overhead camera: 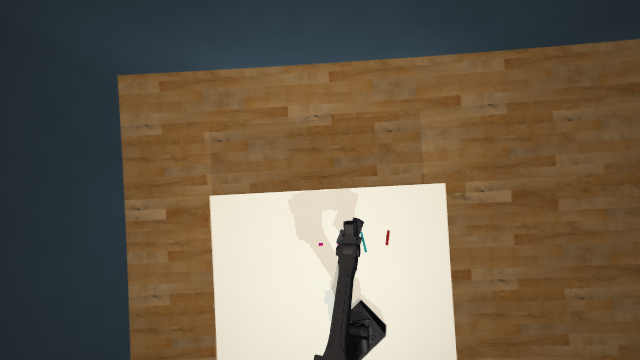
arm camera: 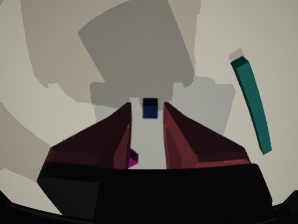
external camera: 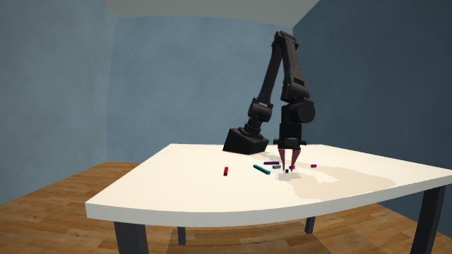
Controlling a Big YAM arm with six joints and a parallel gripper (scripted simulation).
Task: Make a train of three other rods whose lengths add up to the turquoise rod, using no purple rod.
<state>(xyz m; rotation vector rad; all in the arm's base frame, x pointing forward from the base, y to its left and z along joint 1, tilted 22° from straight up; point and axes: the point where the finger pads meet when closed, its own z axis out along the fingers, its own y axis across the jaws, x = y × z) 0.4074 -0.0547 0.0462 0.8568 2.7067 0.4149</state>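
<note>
Now: hand 1 cm above the blue rod. The rest, counted from my hand: turquoise rod 5 cm behind, 7 cm to the right, 1 cm below; then grey rod 6 cm behind, 1 cm below; then purple rod 12 cm behind, 1 cm to the left, 1 cm below.
</note>
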